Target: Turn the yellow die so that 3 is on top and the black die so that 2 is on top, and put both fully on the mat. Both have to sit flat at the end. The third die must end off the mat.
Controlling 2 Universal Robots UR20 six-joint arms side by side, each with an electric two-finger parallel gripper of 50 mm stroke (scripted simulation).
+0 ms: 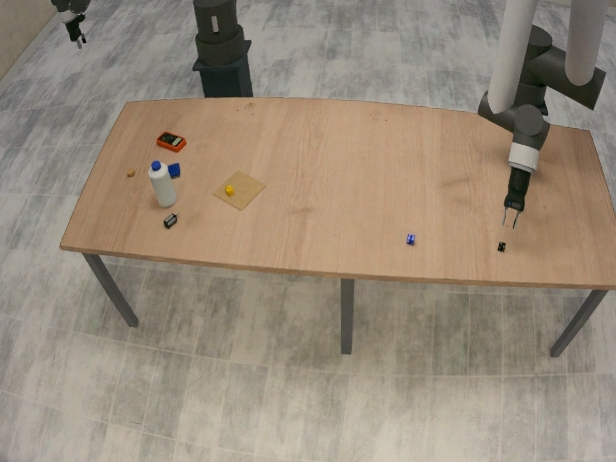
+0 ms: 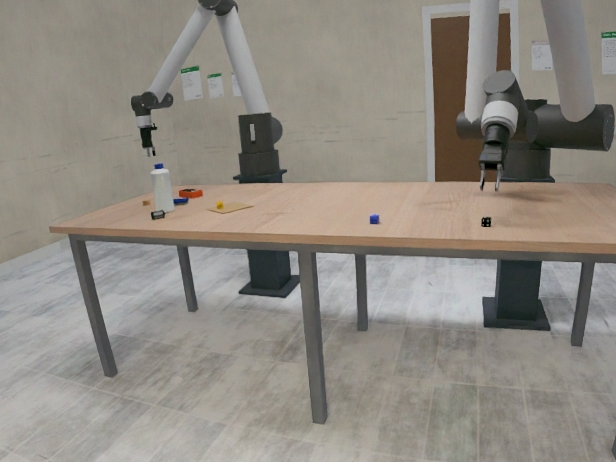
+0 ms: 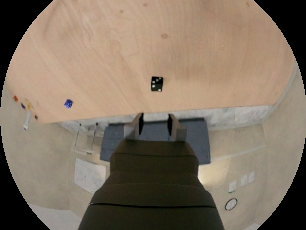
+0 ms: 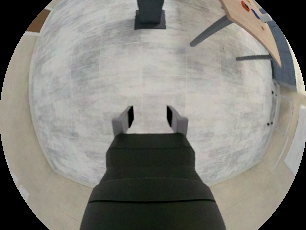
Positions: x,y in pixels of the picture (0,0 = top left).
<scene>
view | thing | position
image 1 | left gripper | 508,227
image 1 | tan mat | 246,188
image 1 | white bottle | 159,175
</scene>
